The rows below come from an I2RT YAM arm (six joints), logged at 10 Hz.
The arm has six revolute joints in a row. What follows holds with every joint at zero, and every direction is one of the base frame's.
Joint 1 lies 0.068 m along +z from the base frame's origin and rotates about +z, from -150 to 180 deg.
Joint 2 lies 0.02 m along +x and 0.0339 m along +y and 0.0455 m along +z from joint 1 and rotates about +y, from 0 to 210 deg.
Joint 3 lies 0.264 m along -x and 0.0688 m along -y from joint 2 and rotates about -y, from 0 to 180 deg.
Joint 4 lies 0.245 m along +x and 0.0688 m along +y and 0.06 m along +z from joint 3 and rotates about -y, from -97 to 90 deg.
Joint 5 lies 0.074 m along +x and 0.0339 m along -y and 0.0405 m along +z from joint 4 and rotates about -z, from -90 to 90 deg.
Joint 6 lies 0.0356 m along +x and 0.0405 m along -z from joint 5 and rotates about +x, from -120 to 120 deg.
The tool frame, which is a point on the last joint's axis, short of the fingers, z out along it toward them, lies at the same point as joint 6; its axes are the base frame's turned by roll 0, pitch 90 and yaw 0 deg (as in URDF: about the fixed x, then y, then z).
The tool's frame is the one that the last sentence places.
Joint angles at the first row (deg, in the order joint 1, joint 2, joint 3, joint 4, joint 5, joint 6):
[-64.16 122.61 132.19 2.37 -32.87 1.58]
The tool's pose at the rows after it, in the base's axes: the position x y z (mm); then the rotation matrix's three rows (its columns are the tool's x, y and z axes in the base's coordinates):
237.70 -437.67 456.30; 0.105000 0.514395 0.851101; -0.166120 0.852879 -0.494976; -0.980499 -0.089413 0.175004
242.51 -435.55 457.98; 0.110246 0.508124 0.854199; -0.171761 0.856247 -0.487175; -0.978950 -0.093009 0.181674
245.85 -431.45 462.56; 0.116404 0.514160 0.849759; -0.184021 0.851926 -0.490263; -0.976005 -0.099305 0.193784
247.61 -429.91 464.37; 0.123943 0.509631 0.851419; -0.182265 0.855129 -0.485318; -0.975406 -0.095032 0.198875
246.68 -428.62 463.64; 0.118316 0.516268 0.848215; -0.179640 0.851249 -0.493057; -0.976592 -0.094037 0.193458
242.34 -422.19 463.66; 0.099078 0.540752 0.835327; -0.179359 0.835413 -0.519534; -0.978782 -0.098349 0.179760
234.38 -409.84 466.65; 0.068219 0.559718 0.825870; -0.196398 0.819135 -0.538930; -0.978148 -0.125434 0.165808
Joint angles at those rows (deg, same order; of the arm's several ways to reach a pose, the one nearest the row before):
[-63.72 123.22 132.89 2.37 -32.96 1.41]
[-63.11 123.57 133.68 2.37 -32.78 1.41]
[-62.49 123.40 134.21 2.37 -31.82 1.23]
[-62.23 123.49 134.65 2.37 -31.82 1.67]
[-62.23 122.79 133.51 2.37 -31.38 1.41]
[-62.23 120.07 129.65 2.37 -29.80 0.27]
[-62.31 115.85 124.38 2.37 -28.74 -2.02]

